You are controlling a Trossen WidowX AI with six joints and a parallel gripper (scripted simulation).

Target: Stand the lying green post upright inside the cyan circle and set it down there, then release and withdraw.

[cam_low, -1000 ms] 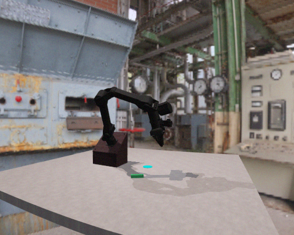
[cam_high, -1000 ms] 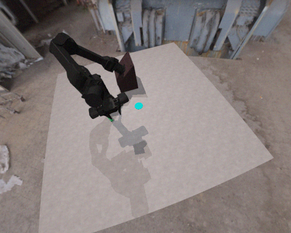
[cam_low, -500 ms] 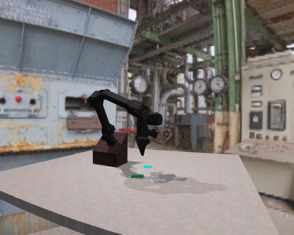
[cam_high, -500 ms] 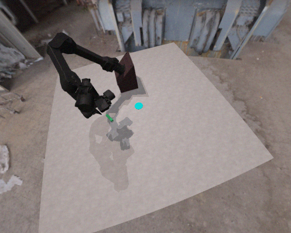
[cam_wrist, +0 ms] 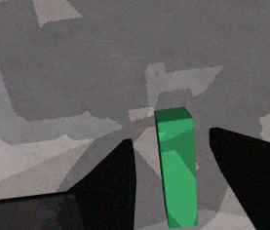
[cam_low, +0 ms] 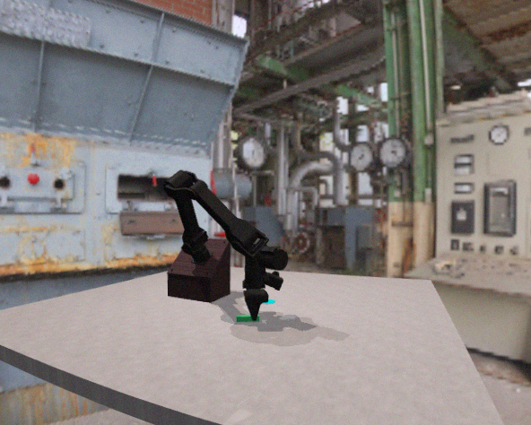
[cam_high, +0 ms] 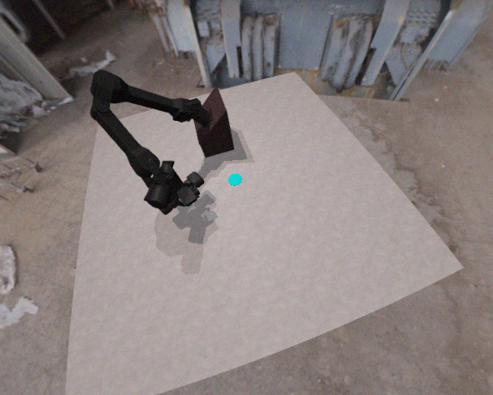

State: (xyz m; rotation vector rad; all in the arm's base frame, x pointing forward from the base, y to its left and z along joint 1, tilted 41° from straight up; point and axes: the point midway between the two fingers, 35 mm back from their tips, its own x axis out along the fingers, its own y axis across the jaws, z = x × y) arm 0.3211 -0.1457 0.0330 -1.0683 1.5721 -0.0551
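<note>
Right now my gripper tip is 70 mm past the cyan circle, 200 mm to the right of it and 10 mm above it. The rest, counted from my gripper tip: green post 10 mm behind, 10 mm to the right.
</note>
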